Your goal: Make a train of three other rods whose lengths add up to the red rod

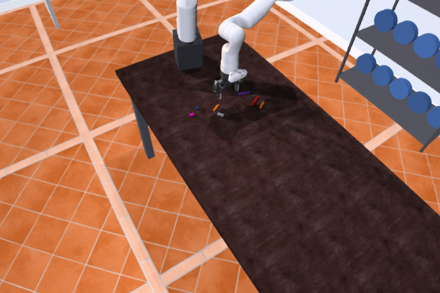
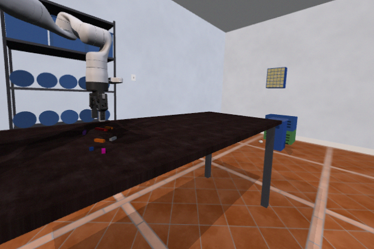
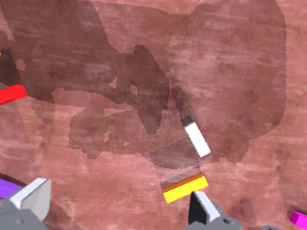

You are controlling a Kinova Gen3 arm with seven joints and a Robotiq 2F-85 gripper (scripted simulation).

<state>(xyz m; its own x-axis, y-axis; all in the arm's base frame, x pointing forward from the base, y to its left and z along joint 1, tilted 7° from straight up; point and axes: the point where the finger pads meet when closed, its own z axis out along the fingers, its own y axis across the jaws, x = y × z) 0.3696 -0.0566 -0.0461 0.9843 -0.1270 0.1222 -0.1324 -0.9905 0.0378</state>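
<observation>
My hand is 7 cm past the blue rod, 12 cm to the left of it and 8 cm above it. Also, from my hand: purple rod 1 cm behind, 12 cm to the left, 8 cm below; red rod 6 cm ahead, 12 cm to the left, 8 cm below; grey rod 3 cm ahead, 6 cm to the right, 8 cm below.
</observation>
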